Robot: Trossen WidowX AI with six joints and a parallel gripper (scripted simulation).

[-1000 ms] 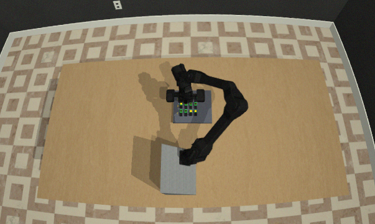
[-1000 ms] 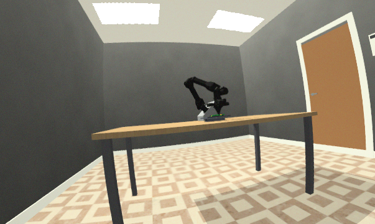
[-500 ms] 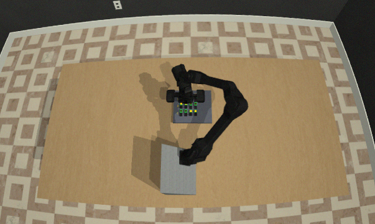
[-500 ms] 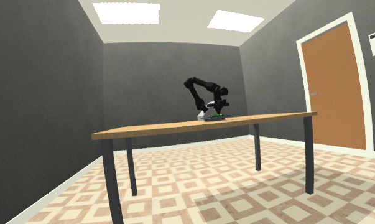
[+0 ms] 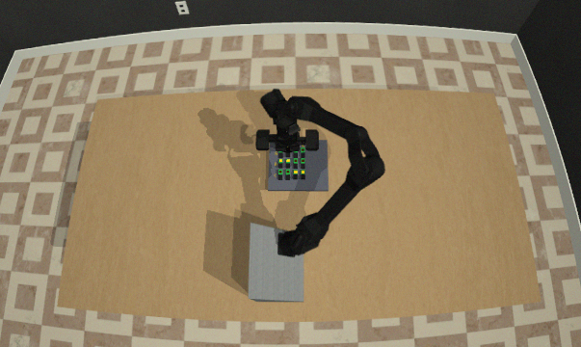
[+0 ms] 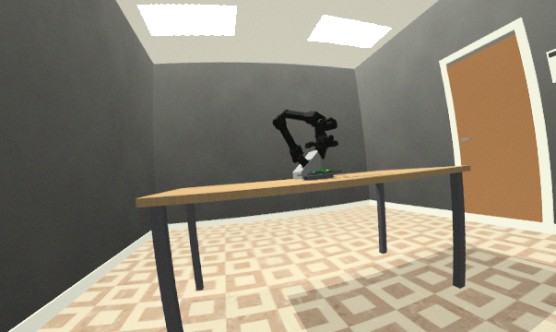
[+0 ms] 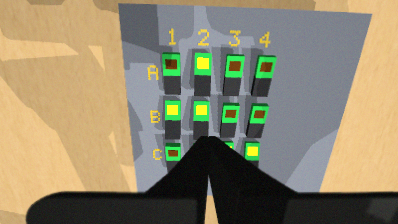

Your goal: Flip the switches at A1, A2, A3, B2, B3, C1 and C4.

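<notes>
Now: hand 100 mm above the switch B3, 20 mm to the left of it and 10 mm past it. Also, from my hand: switch B1: 100 mm below, 30 mm to the left, 10 mm behind; then switch A2: 100 mm below, 30 mm ahead; then switch B2: 100 mm below, 10 mm behind.
</notes>
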